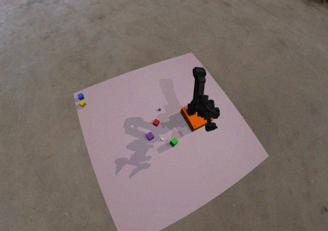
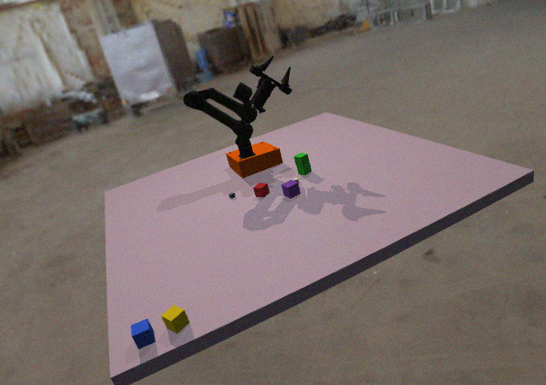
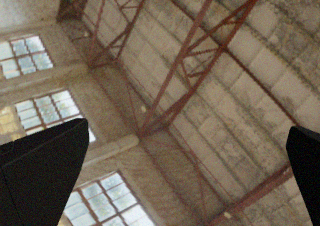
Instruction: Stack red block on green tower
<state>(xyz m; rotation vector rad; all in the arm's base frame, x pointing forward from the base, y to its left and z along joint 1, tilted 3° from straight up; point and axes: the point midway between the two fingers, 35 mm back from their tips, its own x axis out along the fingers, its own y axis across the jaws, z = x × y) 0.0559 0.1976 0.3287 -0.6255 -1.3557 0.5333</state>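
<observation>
My gripper tip is 40 cm above the red block, 26 cm to the left of it and 24 cm short of it. Also, from my gripper tip: purple block 40 cm below, 32 cm ahead, 17 cm to the right; then small white cube 41 cm below, 24 cm ahead, 12 cm to the right; then tiny dark cube 41 cm below, 37 cm to the right, 16 cm ahead.
</observation>
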